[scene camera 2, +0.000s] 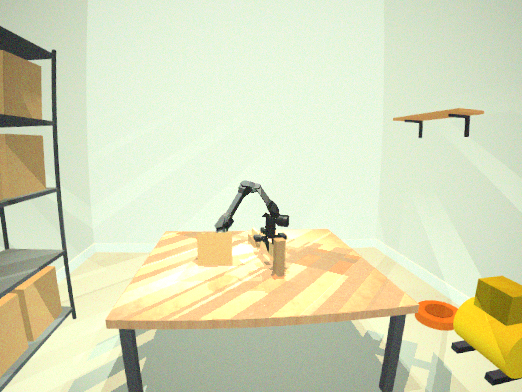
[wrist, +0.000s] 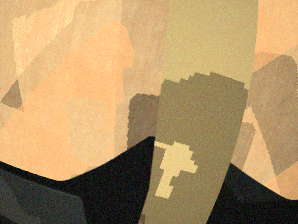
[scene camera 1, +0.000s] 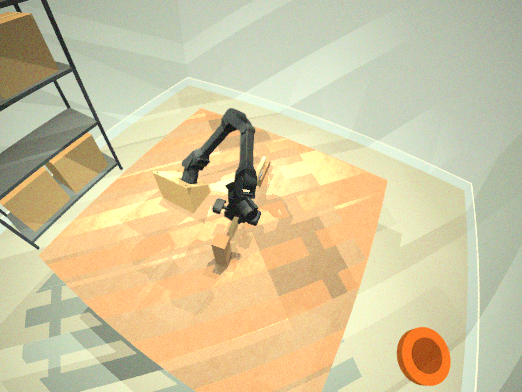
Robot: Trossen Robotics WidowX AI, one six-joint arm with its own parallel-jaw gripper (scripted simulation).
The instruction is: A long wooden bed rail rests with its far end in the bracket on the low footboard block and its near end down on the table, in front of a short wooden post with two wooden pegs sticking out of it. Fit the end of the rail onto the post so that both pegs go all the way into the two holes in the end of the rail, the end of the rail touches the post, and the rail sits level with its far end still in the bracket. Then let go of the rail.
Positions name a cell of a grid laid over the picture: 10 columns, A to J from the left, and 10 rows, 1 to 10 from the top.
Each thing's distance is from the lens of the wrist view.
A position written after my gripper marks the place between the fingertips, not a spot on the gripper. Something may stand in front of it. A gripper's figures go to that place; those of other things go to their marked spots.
my gripper (wrist: F7): 10 cm
wooden rail (wrist: G3): 4 cm
